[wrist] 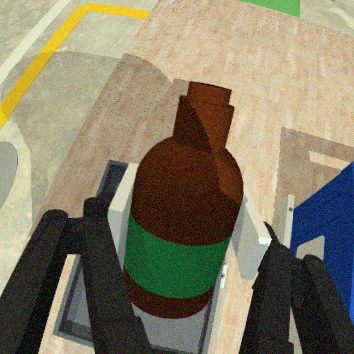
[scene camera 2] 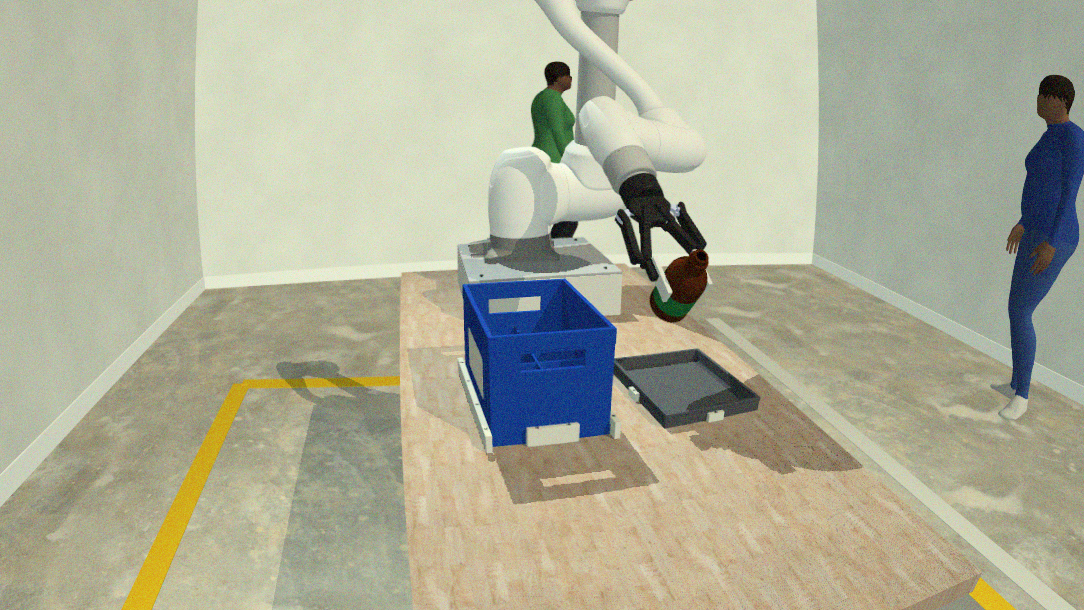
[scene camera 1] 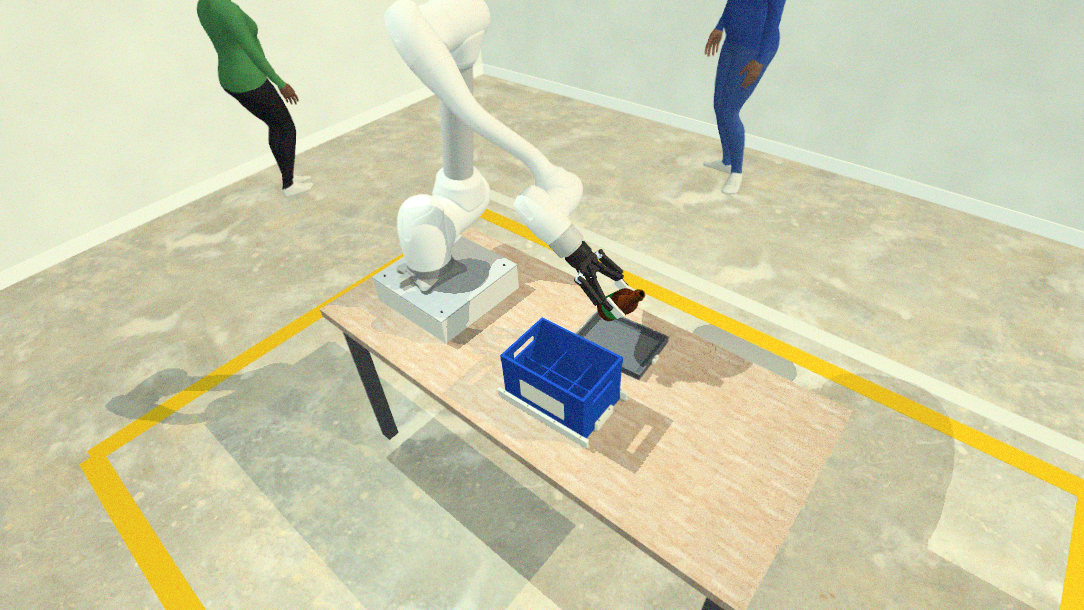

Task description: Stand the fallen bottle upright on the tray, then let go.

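Pixels of known places: gripper, fingertip midpoint: (scene camera 2: 688, 292) (scene camera 1: 627, 307); arm's base at its link origin: (scene camera 2: 520, 253) (scene camera 1: 431, 270).
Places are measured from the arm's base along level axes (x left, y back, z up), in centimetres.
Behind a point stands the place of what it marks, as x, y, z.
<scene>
The brown bottle (scene camera 1: 626, 302) {22.1, -67.8, 13.4} (scene camera 2: 686, 280) {23.2, -69.2, 11.9} (wrist: 187, 195) {23.9, -64.0, 14.5} with a green label is held in the air above the grey tray (scene camera 1: 652, 361) {27.6, -75.1, -9.3} (scene camera 2: 712, 410) {28.5, -74.8, -8.8} (wrist: 75, 338) {30.5, -49.1, -8.0}. It is tilted, its neck pointing up and away from the arm's base and its bottom lower. My gripper (scene camera 1: 615, 300) {24.6, -66.2, 9.0} (scene camera 2: 684, 282) {24.6, -66.2, 9.0} (wrist: 183, 191) {24.6, -66.2, 9.0} is shut on the bottle, one pale finger pad on each side of its body. The bottle and the tray do not touch. In the wrist view the bottle and fingers hide part of the tray.
A blue crate (scene camera 1: 562, 379) {-1.0, -65.6, -2.1} (scene camera 2: 551, 394) {1.2, -78.7, -2.5} (wrist: 325, 235) {9.4, -70.8, 1.7} with compartments stands beside the tray on the wooden table (scene camera 1: 727, 455) {16.4, -109.6, -10.5} (scene camera 2: 682, 531) {15.8, -105.2, -10.5}. The arm's base box (scene camera 1: 485, 299) {6.6, -20.7, -4.8} (scene camera 2: 591, 291) {15.5, -19.6, -4.5} stands behind. A person in green (scene camera 1: 246, 53) (scene camera 2: 551, 121) and one in blue (scene camera 1: 739, 83) (scene camera 2: 1049, 197) stand on the floor.
</scene>
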